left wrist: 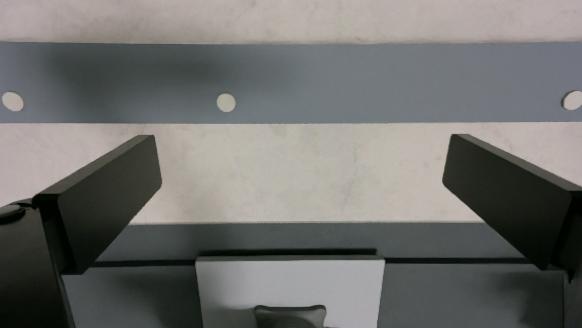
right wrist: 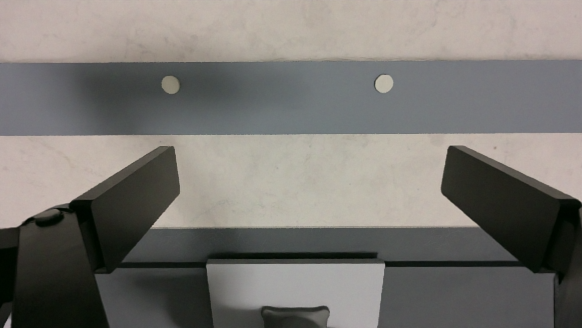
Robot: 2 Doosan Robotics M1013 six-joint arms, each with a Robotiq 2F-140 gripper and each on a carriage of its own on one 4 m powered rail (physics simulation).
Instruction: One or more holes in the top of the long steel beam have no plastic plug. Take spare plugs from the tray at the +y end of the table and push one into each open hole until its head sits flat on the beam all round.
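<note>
The long blue-grey steel beam (left wrist: 390, 82) (right wrist: 280, 107) runs across both views. In the left wrist view three pale round plug heads show in it: one at the left (left wrist: 13, 101), one near the middle (left wrist: 226, 102) and one at the right edge (left wrist: 573, 100). In the right wrist view two plug heads (right wrist: 170, 85) (right wrist: 384, 84) show in it. No open hole shows in either view. My left gripper (left wrist: 303, 159) is open and empty, in front of the beam. My right gripper (right wrist: 310, 169) is open and empty, also in front of the beam. The plug tray does not show.
The beam lies over a pale mottled table top (left wrist: 300, 175) (right wrist: 310, 185). Below it in both views are a dark grey edge strip (left wrist: 425, 240) (right wrist: 430, 243) and a light grey plate (left wrist: 230, 285) (right wrist: 237, 290) with a dark fitting (left wrist: 290, 316) (right wrist: 295, 316).
</note>
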